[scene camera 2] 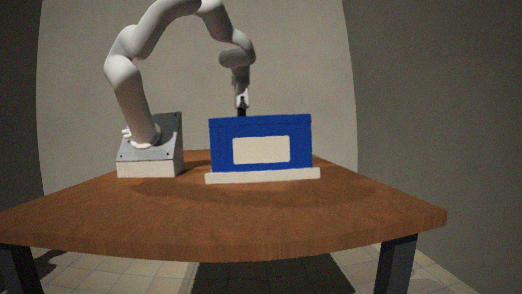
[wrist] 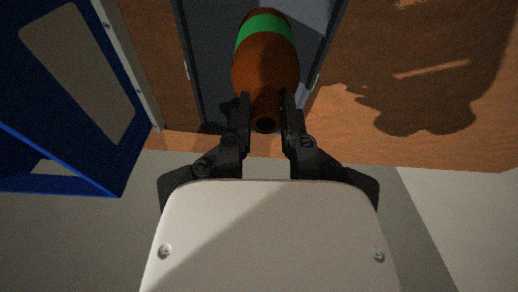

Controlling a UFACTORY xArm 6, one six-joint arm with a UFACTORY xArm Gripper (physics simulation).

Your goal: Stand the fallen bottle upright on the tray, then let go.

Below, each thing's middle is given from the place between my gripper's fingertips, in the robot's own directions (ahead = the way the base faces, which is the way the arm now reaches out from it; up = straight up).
The white strip (scene camera 2: 301,173) lies 20 mm ahead of my hand, 390 mm to the right of it and 140 mm below it.
